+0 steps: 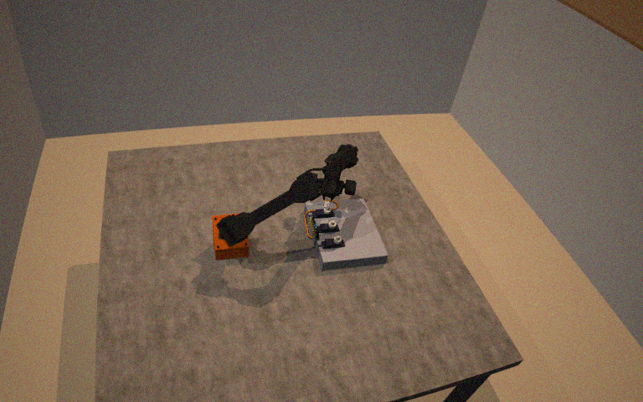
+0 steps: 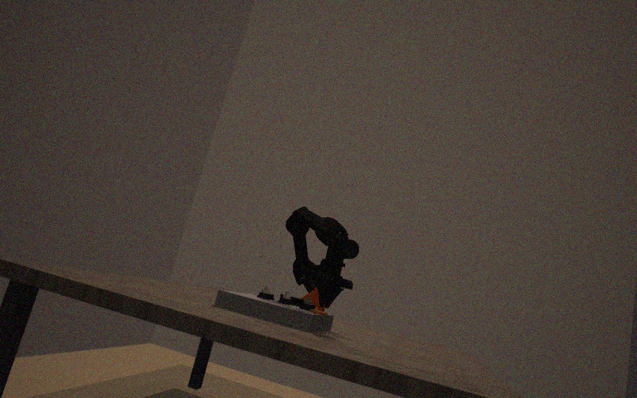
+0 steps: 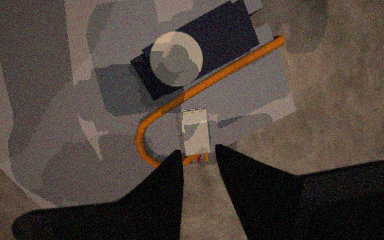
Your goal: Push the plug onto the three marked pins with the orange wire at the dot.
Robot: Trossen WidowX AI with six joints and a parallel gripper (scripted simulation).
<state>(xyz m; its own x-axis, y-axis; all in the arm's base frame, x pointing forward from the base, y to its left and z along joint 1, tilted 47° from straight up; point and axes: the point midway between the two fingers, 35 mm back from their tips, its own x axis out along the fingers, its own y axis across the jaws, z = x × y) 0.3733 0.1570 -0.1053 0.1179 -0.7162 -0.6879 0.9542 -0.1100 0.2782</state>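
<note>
The blue band lies 7 cm behind my gripper tip, 14 cm to the right of it and 1 cm above it. The rest, counted from my gripper tip: grey printed holder 9 cm ahead, 13 cm to the right, 4 cm below.
</note>
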